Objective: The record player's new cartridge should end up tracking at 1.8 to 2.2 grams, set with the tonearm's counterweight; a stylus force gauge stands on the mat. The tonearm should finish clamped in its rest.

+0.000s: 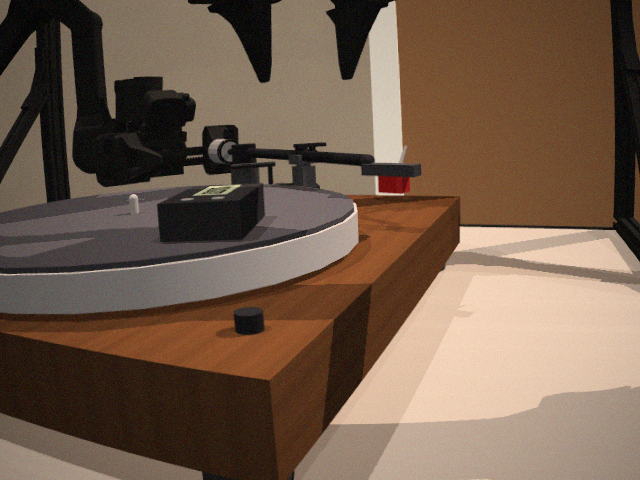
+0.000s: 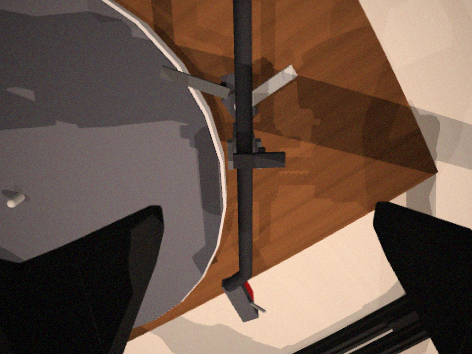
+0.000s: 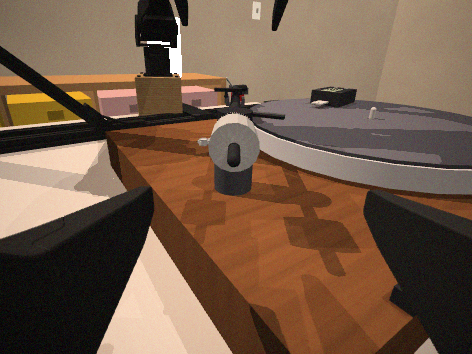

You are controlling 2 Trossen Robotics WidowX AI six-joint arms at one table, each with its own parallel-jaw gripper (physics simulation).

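Pixels of known places: left gripper, fingertip midpoint: (image 1: 308, 80) (image 2: 269, 215) (image 3: 229, 28); right gripper, fingertip midpoint: (image 1: 195, 157) (image 3: 259, 199); left arm's base, origin of the base link: (image 3: 158, 75).
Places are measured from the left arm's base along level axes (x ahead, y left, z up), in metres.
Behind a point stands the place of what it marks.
The tonearm (image 1: 338, 157) @[z 0.016, x 0.383, y 0.105 m] (image 2: 245, 215) @[z 0.019, x 0.400, y 0.096 m] lies over its rest (image 1: 303, 175) @[z -0.001, x 0.429, y 0.096 m], with a dark clip (image 2: 270, 159) @[z 0.025, x 0.433, y 0.075 m] across the tube; whether it is latched is unclear. The headshell (image 1: 391, 169) @[z 0.010, x 0.320, y 0.123 m] (image 2: 241, 302) @[z 0.014, x 0.325, y 0.117 m] carries the red cartridge (image 1: 393, 184) @[z 0.000, x 0.319, y 0.123 m] (image 2: 249, 291) @[z 0.002, x 0.323, y 0.111 m]. The light grey counterweight (image 1: 222, 150) @[z 0.017, x 0.568, y 0.067 m] (image 3: 234, 142) @[z 0.019, x 0.593, y 0.052 m] is at the tonearm's rear end. The black force gauge (image 1: 209, 217) @[z 0.004, x 0.311, y 0.286 m] (image 3: 333, 96) @[z 0.006, x 0.366, y 0.243 m] stands on the platter mat (image 1: 299, 211) @[z -0.008, x 0.335, y 0.199 m]. My left gripper (image 1: 306, 79) @[z 0.078, x 0.432, y 0.081 m] (image 2: 269, 215) @[z 0.078, x 0.432, y 0.081 m] is open and empty above the tonearm. My right gripper (image 1: 220, 135) (image 3: 259, 199) @[z 0.009, x 0.633, y 0.053 m] is open, facing the counterweight, with nothing held.
The wooden plinth (image 1: 392, 232) @[z -0.034, x 0.323, y 0.120 m] (image 2: 320, 210) @[z -0.034, x 0.358, y 0.042 m] (image 3: 270, 235) @[z -0.034, x 0.601, y 0.073 m] carries the white-rimmed platter (image 1: 289, 263) @[z -0.022, x 0.288, y 0.257 m] and a black knob (image 1: 249, 320) @[z -0.028, x 0.254, y 0.315 m]. A spindle (image 1: 134, 204) @[z -0.002, x 0.435, y 0.255 m] (image 3: 373, 113) @[z -0.002, x 0.441, y 0.253 m] rises from the mat. A light lever (image 2: 275, 85) @[z -0.018, x 0.464, y 0.060 m] sticks out beside the tonearm. Yellow and pink bins (image 3: 47, 109) stand behind.
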